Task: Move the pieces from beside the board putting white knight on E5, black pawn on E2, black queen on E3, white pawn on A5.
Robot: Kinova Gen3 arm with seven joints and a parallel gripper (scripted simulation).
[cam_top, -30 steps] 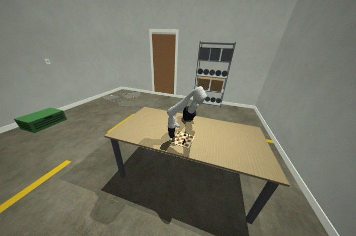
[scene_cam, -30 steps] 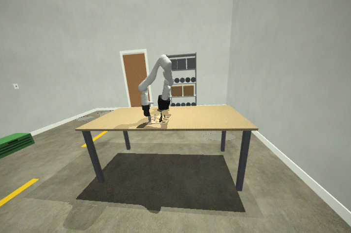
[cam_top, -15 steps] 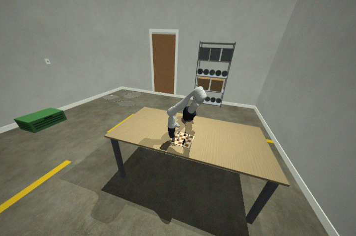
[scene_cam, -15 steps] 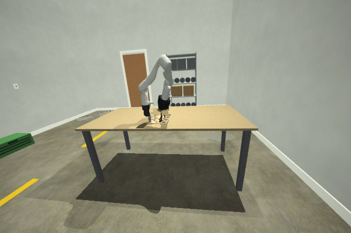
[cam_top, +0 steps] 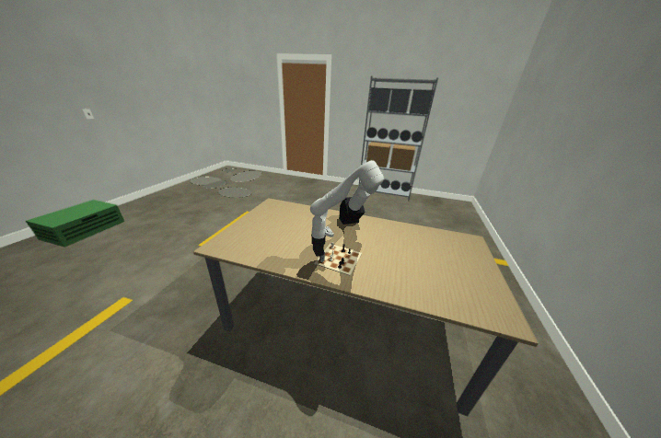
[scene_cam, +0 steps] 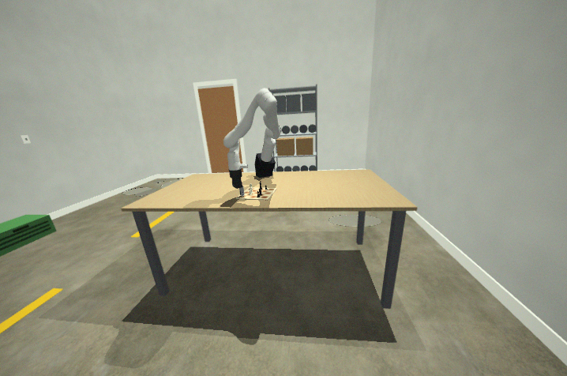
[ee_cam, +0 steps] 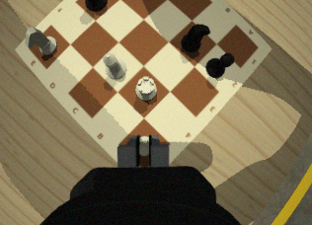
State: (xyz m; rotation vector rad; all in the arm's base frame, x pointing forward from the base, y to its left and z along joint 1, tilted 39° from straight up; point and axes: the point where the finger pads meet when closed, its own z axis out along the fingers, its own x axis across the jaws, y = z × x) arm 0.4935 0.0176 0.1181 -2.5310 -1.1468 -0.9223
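Now: the white pawn 1 cm below my hand. The rest, counted from my hand: black pawn: 17 cm behind, 8 cm to the left, 1 cm below; chessboard: 9 cm behind, 6 cm to the left, 3 cm below; black queen: 16 cm behind, 4 cm to the left.
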